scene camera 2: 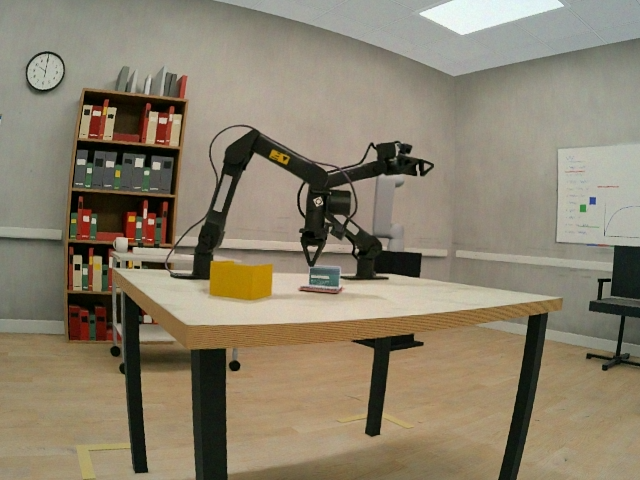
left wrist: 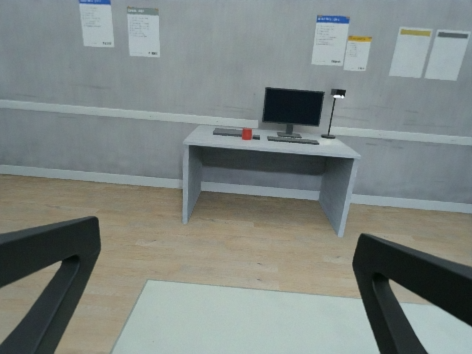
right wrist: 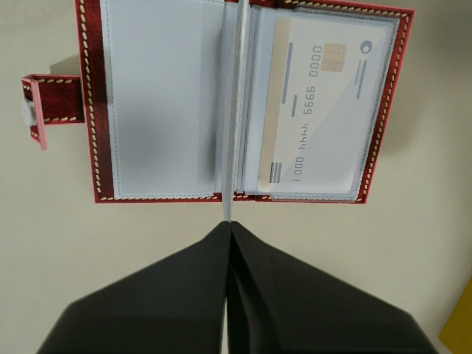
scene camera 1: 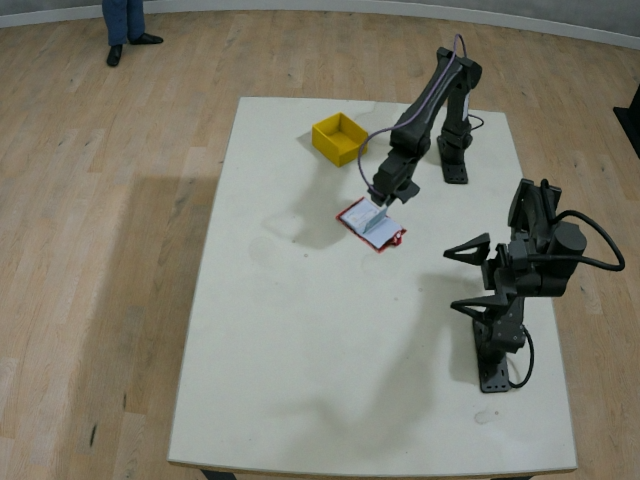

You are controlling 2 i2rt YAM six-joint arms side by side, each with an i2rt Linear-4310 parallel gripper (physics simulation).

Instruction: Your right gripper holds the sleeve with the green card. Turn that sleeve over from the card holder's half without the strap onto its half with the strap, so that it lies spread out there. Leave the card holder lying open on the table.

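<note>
The red card holder [scene camera 1: 379, 250] [scene camera 2: 319, 290] [right wrist: 100, 125] lies open on the table. Its half with the strap [scene camera 1: 397, 238] [right wrist: 61, 101] is on the left in the right wrist view and bears a blank pale sleeve. The other half bears a sleeve with a pale bank card [right wrist: 320, 110]. The sleeve with the green card [scene camera 1: 373, 221] [scene camera 2: 324, 277] [right wrist: 236, 90] stands upright near the fold, edge-on in the right wrist view. My right gripper [scene camera 1: 384, 205] [scene camera 2: 312, 264] [right wrist: 228, 236] is shut on this sleeve's near corner. My left gripper [scene camera 1: 448, 279] [scene camera 2: 429, 166] [left wrist: 229, 240] is open and empty, away from the holder.
A yellow open box [scene camera 1: 338, 138] [scene camera 2: 240, 280] [right wrist: 461, 320] stands on the table [scene camera 1: 289, 361] [scene camera 2: 413, 304], beyond the holder in scene camera 1. A desk [left wrist: 270, 150] with a monitor stands by the wall. A bookshelf [scene camera 2: 182, 121] stands behind the robot in scene camera 2.
</note>
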